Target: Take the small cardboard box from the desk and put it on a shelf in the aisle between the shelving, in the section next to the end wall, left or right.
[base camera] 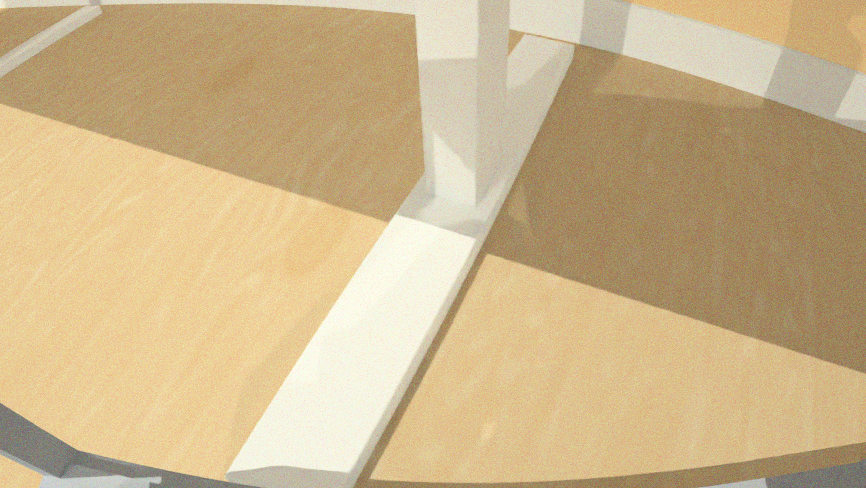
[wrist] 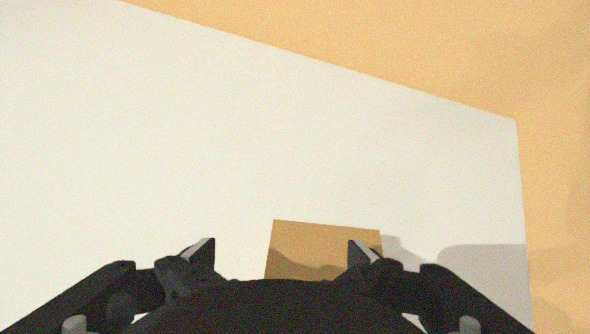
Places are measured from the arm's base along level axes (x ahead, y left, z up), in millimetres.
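Where they show: gripper, fingertip midpoint: [wrist: 281, 253].
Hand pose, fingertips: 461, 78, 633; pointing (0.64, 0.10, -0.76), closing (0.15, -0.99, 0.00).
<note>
Each offset is from my fingertips to the centre of the thing, as dx, dy, dz. "spot": to the spot under its first point. Level surfaces: height alone.
The small cardboard box {+12, -32, -55} [wrist: 307, 242] stands on the white desk top {dz -80} [wrist: 250, 140] in the wrist view, at the lower middle. My gripper [wrist: 281, 253] is open, with nothing between its fingers. It hangs above the desk, and the box shows below it, between the fingertips and partly behind the right finger. The gripper's dark body hides the near part of the box. A shadow falls across the box's top. The shelving and the end wall do not show in either view.
In the base camera view a white desk leg {spot: -18, -63, -913} [base camera: 451, 121] rises from a long white foot bar [base camera: 363, 339] close in front of the base. A white beam [base camera: 690, 60] runs behind it. In the wrist view the desk's edge borders the wooden floor [wrist: 560, 165].
</note>
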